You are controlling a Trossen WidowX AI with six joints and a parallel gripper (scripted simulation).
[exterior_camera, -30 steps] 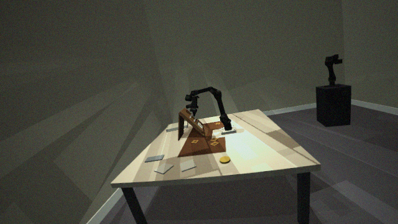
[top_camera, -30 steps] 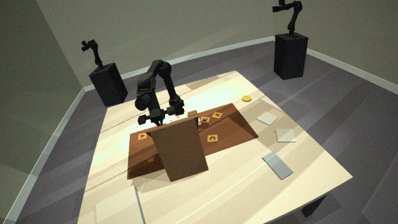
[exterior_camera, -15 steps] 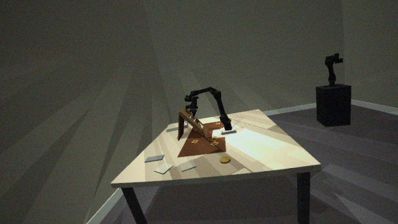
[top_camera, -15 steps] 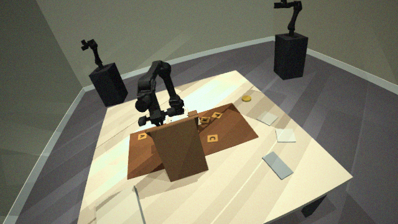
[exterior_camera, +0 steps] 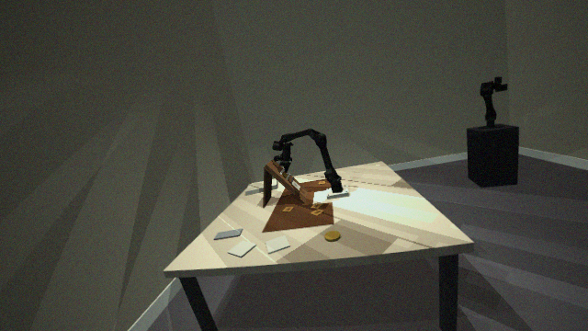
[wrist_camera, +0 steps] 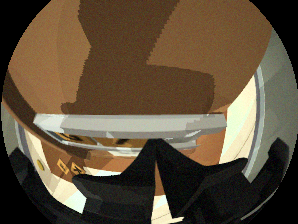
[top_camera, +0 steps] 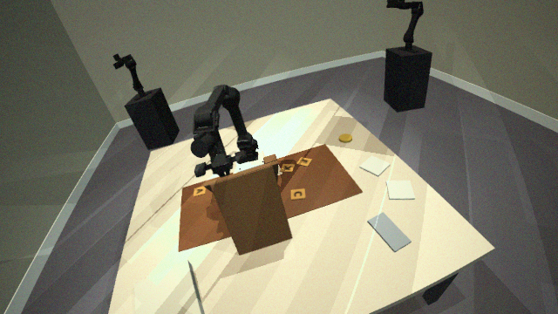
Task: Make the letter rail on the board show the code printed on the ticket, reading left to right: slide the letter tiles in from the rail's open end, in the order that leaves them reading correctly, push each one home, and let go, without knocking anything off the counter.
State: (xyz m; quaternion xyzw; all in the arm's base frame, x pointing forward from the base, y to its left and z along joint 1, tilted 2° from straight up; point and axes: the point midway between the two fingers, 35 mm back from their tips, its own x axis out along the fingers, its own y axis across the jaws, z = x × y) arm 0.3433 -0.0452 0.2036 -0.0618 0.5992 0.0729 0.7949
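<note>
The orange tile marked g is 100 mm to the left of my gripper tip and 20 mm behind it. The rest, counted from my gripper tip: brown mat: 180 mm below, 160 mm behind, 80 mm to the left; orange tile marked 7: 30 mm to the left, 10 mm behind; white ticket: 90 mm below, 60 mm behind, 30 mm to the left.
</note>
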